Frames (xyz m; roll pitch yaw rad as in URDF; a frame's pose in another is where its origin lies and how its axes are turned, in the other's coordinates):
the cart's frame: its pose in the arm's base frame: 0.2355 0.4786 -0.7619 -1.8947 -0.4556 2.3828
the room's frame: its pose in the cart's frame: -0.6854 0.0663 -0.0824 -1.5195 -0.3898 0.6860
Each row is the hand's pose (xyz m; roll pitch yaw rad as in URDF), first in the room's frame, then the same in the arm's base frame.
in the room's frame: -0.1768 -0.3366 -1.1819 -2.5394 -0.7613 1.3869
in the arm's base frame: 0.3299 -0.2004 0.0260 0.2033 0.6326 0.9421
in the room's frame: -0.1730 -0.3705 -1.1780 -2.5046 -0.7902 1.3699
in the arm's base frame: 0.3111 -0.2274 0.0164 0.2260 0.6639 0.9418
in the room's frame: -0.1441 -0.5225 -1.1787 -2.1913 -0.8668 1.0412
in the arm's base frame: 0.2112 -0.3420 -0.0127 0.4503 0.8303 1.1678
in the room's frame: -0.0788 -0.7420 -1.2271 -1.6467 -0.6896 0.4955
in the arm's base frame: 0.0329 -0.4935 -0.0169 1.0874 0.8462 1.8062
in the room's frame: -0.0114 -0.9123 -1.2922 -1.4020 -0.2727 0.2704
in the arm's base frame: -0.1278 -0.6014 0.0011 1.4921 0.5122 2.2215
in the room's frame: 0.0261 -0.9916 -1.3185 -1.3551 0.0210 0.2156
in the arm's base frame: -0.2062 -0.6486 0.0038 1.5794 0.2380 2.3493
